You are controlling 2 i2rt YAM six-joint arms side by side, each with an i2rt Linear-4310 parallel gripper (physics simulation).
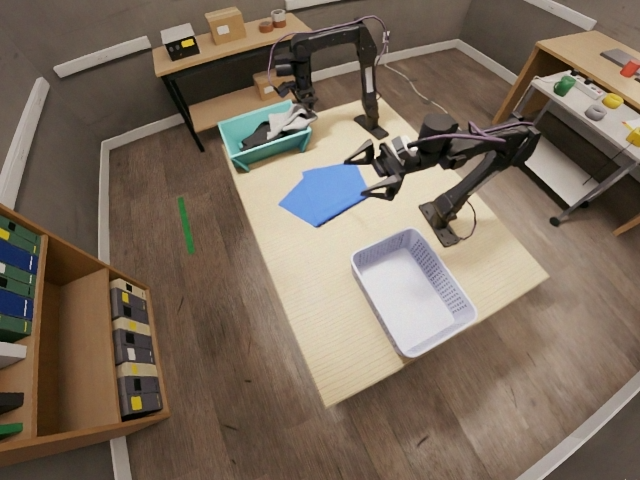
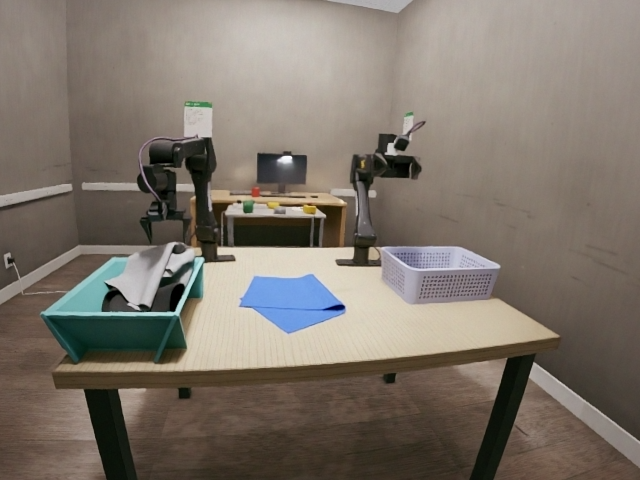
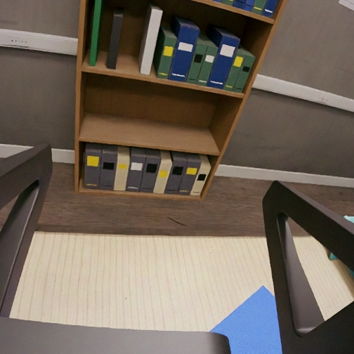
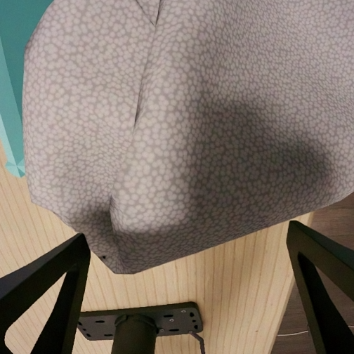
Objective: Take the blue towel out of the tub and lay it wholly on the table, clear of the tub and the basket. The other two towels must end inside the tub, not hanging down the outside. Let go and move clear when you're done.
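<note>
The blue towel (image 1: 328, 191) (image 2: 289, 302) (image 3: 255, 325) lies folded over on the table, apart from the tub (image 1: 273, 149) (image 2: 118, 330) (image 4: 20, 30) and the basket (image 1: 439, 279) (image 2: 454, 286). The black towel (image 1: 258, 135) (image 2: 116, 302) lies inside the tub. The grey towel (image 1: 286, 121) (image 2: 149, 273) (image 4: 165, 125) lies partly over it and sticks out past the tub's arm-side end. My right gripper (image 1: 297, 100) (image 2: 168, 241) (image 4: 185, 237) is open and empty, pointing down above that overhanging part. My left gripper (image 1: 355, 178) (image 3: 167, 174) is open and empty above the blue towel's edge.
The tub stands at a table corner, the basket towards the opposite end. A bookshelf (image 3: 150, 129) with binders stands beyond the table. A workbench (image 1: 217, 51) stands behind the tub. A cart (image 1: 610, 124) and a desk (image 1: 589, 51) stand behind the arms.
</note>
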